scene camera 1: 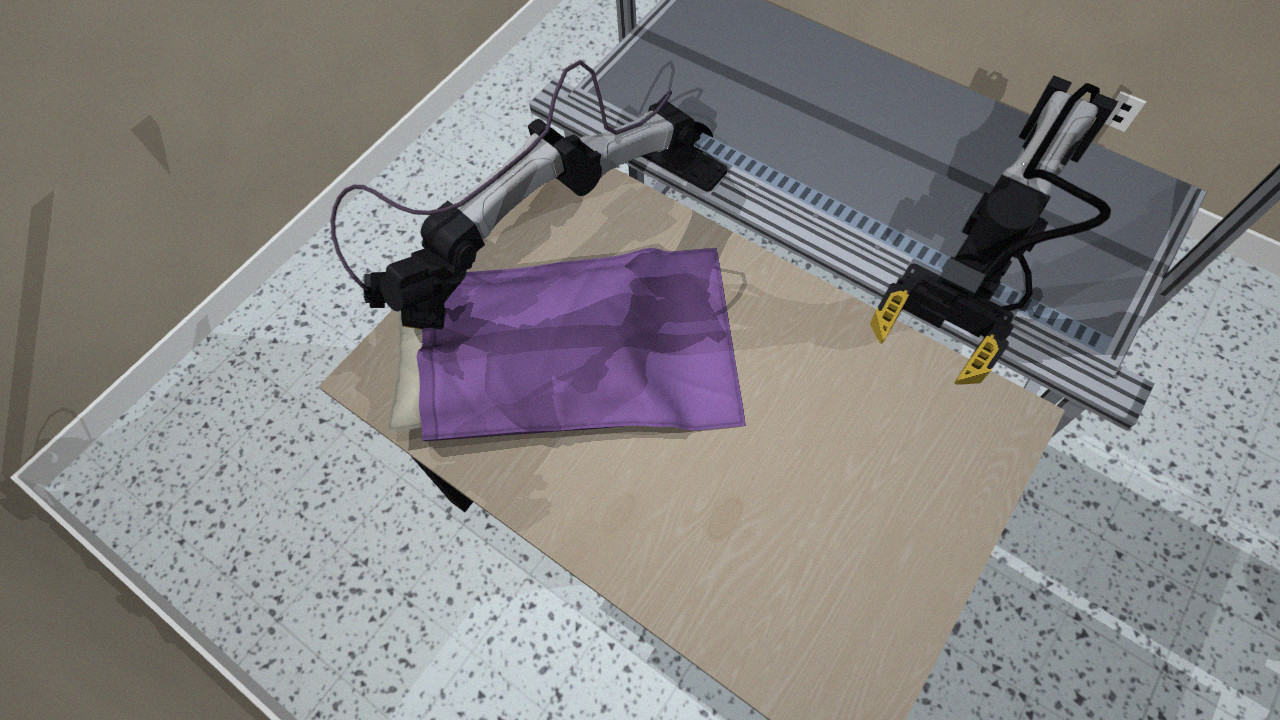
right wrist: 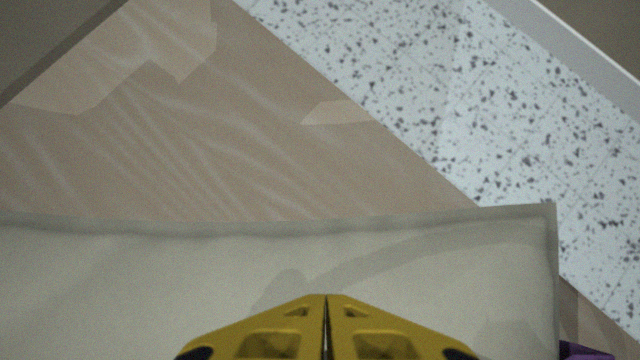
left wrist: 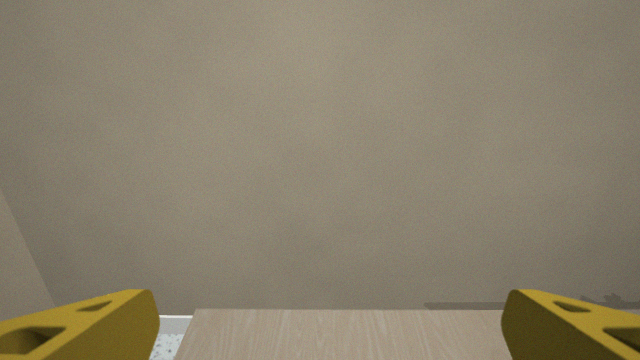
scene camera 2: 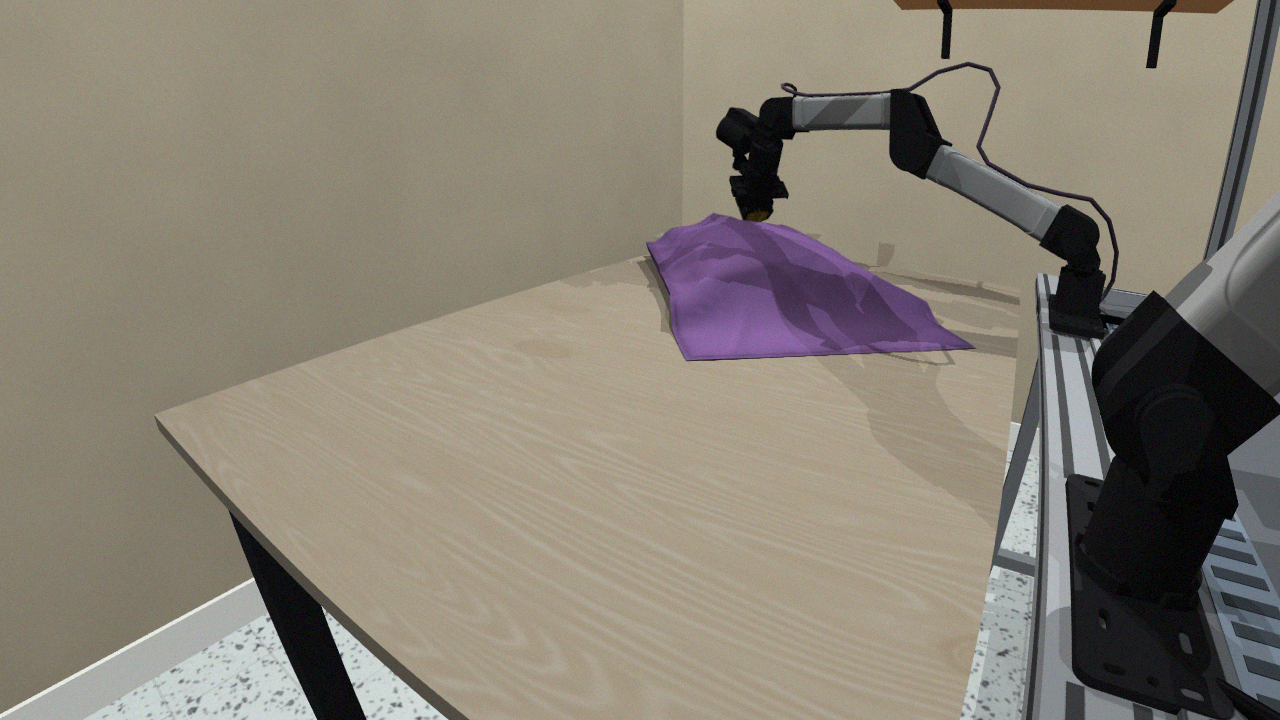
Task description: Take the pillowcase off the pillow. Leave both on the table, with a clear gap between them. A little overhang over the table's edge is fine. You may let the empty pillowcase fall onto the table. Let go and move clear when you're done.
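Observation:
In scene camera 1 I can see my left gripper (scene camera 1: 918,361), along with a purple pillowcase (scene camera 1: 641,339) and a cream pillow (scene camera 1: 404,415). Scene camera 2 gives me my right gripper (scene camera 2: 751,222), and the pillowcase (scene camera 2: 738,289) is visible there too. The left wrist view also has my left gripper (left wrist: 329,306) in it, while the right wrist view shows me the cream pillow (right wrist: 489,275) as well.

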